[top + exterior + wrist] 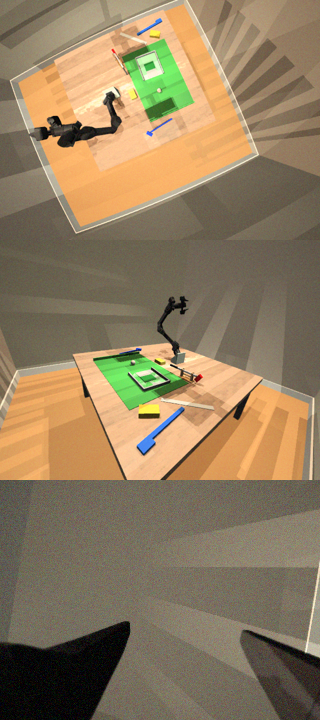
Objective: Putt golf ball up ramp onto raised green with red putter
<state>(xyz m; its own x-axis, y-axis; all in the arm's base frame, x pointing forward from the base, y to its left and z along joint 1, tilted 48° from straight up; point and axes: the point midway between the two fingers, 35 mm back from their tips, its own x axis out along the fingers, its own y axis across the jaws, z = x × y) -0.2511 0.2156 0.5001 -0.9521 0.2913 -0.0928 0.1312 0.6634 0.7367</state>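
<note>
Right now my gripper tip is 52 cm above the red putter, 49 cm to the right of it and 48 cm short of it. From my gripper tip the other things lie so: white golf ball (73 cm ahead, 55 cm below, 8 cm to the left); green mat (76 cm ahead, 57 cm below, 20 cm to the left); wooden stand (54 cm below, 51 cm to the left, 48 cm ahead).
</note>
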